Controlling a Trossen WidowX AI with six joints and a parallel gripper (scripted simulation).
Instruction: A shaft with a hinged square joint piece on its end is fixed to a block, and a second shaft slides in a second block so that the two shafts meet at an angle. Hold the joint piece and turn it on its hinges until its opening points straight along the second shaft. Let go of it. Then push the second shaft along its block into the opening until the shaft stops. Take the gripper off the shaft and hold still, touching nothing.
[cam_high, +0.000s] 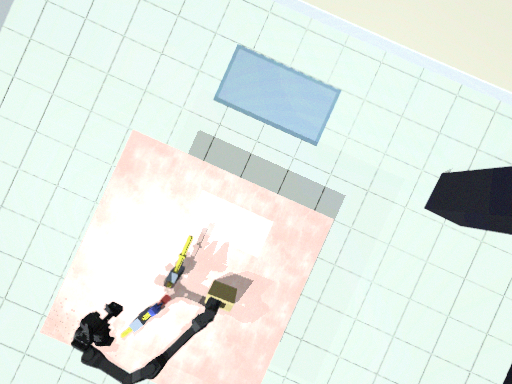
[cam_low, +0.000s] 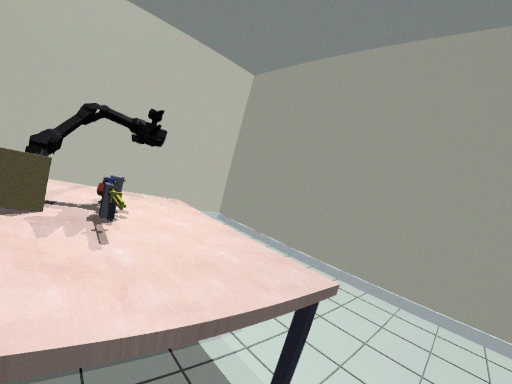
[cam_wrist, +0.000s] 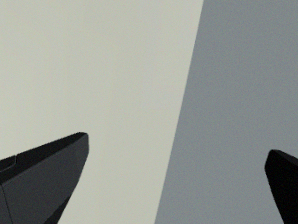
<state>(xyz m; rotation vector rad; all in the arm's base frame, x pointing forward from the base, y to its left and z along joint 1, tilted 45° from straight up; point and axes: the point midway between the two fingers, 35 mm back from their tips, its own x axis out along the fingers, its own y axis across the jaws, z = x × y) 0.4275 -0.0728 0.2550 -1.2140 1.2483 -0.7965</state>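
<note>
My gripper tip is now 360 mm above the red joint piece, 160 mm past it and 60 mm to the right of it.
</note>
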